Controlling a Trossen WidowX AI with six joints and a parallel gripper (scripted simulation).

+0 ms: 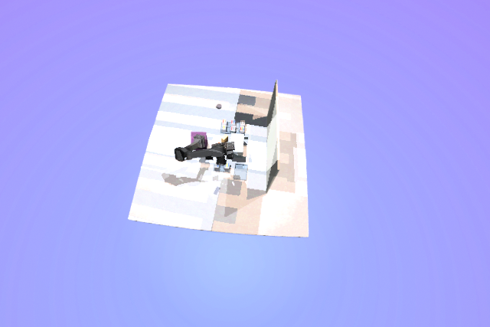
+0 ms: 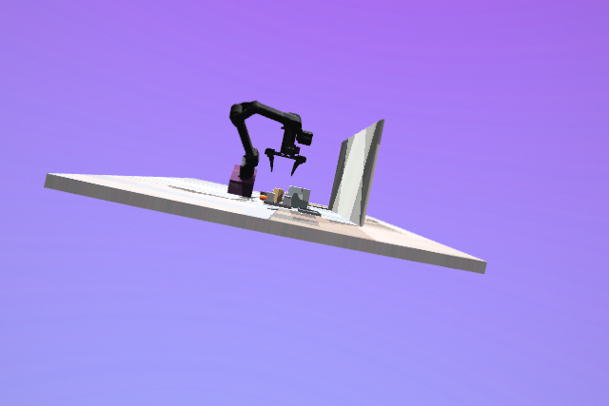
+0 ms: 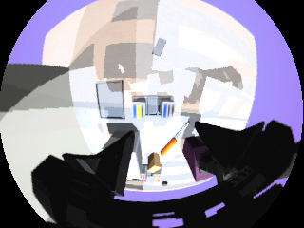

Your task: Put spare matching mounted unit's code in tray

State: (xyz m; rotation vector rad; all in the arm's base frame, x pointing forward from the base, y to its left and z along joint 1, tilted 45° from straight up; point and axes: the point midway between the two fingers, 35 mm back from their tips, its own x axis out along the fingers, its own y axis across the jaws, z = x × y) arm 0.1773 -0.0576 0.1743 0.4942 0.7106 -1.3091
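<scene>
Now: the spare 10 cm below my gripper tip and 3 cm behind it. Also, from my gripper tip: mounted grey unit 19 cm to the left, 10 cm ahead, 9 cm below; then tray 16 cm ahead, 14 cm below, 1 cm to the right; then tan block 24 cm to the left, 11 cm below, 1 cm behind.
</scene>
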